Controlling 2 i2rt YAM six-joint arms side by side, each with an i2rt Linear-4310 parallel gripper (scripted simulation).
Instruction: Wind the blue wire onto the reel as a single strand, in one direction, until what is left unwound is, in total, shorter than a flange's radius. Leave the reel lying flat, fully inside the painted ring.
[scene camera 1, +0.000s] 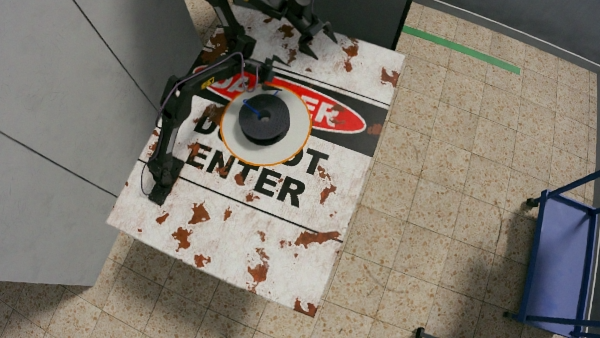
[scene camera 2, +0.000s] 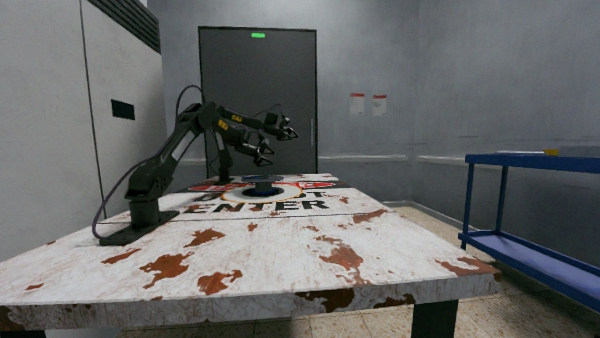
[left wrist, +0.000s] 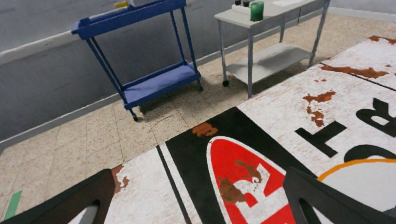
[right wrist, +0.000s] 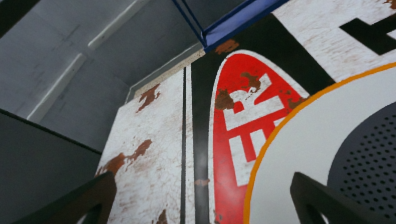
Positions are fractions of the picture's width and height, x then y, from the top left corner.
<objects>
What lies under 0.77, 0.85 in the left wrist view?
My left gripper.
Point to a dark grey reel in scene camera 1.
0.45, 0.39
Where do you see my right gripper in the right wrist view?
0.51, 0.81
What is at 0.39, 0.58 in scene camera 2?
A white painted ring.
</objects>
